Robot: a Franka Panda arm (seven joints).
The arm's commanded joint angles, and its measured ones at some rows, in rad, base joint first. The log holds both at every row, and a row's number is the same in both.
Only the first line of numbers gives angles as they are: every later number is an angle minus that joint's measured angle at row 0.
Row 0, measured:
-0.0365 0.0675 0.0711 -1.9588 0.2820 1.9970 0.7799
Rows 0 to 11, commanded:
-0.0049 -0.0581 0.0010 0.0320 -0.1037 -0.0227 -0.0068
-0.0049 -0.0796 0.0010 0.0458 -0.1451 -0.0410 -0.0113
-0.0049 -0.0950 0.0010 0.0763 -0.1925 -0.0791 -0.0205
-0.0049 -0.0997 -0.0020 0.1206 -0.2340 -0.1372 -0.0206
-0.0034 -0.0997 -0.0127 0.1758 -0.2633 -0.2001 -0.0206
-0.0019 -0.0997 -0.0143 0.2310 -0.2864 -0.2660 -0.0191
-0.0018 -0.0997 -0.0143 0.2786 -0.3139 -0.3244 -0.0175
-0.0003 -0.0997 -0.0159 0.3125 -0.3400 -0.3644 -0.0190
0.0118 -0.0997 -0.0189 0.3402 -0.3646 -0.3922 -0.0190
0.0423 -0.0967 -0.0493 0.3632 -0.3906 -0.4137 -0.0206
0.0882 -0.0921 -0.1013 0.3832 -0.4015 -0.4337 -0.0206
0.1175 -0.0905 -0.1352 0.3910 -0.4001 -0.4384 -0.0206
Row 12, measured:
0.0230 -0.1253 -0.0374 0.3204 -0.3614 -0.3825 -0.0072
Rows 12 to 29, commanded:
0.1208 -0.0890 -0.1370 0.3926 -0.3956 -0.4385 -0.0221
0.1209 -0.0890 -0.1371 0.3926 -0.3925 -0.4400 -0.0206
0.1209 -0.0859 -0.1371 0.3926 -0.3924 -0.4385 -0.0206
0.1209 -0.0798 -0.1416 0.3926 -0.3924 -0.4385 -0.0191
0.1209 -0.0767 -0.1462 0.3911 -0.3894 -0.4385 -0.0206
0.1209 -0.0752 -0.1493 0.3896 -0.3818 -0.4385 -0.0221
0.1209 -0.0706 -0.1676 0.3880 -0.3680 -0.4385 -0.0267
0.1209 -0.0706 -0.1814 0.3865 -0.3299 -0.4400 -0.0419
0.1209 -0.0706 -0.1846 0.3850 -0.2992 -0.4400 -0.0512
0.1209 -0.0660 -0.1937 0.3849 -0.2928 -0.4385 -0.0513
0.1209 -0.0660 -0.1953 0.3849 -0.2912 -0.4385 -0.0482
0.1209 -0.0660 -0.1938 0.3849 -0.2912 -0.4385 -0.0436
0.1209 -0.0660 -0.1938 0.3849 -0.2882 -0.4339 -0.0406
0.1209 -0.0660 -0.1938 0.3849 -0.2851 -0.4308 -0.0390
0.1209 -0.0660 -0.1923 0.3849 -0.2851 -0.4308 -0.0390
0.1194 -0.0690 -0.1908 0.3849 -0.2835 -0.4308 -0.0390
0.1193 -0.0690 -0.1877 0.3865 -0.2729 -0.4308 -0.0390
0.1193 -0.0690 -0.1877 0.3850 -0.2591 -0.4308 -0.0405
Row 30, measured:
0.1122 -0.0743 -0.1858 0.3629 -0.2916 -0.4113 -0.0367
